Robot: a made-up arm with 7 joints.
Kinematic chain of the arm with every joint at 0, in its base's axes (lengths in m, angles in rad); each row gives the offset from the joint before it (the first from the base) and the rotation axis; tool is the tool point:
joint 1: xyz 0 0 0.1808 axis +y
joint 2: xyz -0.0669 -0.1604 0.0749 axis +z
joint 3: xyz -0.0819 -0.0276 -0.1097 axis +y
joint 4: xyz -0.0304 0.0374 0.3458 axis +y
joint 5: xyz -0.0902 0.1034 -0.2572 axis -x
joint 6: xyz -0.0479 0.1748 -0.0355 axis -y
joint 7: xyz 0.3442 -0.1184 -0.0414 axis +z
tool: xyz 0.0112 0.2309 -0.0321
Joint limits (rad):
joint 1: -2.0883..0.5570
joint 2: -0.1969..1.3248
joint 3: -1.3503..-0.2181
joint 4: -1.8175..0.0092
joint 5: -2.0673..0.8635
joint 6: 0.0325..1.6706
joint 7: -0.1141..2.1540
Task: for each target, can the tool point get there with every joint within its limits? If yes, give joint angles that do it. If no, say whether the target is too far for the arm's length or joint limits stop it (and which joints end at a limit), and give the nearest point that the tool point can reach.
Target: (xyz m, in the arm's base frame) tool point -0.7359 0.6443 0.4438
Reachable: no: joint limits stop it (at a limit: joint 2, joint 3, joint 4, joint 5, joint 7) | nearest point -0.6219 0.4054 0.4030 | short by 0.268 m
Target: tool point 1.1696 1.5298 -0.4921
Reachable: no: too far | nearest point 0.2898 0.3907 -0.1590 | short by 1.477 m
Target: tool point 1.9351 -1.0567 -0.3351
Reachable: no: too far | nearest point 0.4122 -0.4932 -0.2335 | short by 1.627 m
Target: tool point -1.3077 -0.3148 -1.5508
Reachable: no: too far | nearest point -0.5749 -0.2249 -0.5804 | short by 1.219 m
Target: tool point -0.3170 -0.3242 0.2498
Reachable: yes | joints -0.7052 0.8801 -0.4405 -0.2379 -1.7013 0.9803 0.7356
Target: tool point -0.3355 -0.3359 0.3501
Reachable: yes | joints -0.1692 0.1630 -0.3761 -1.6313 -1.5098 1.4821 0.2002
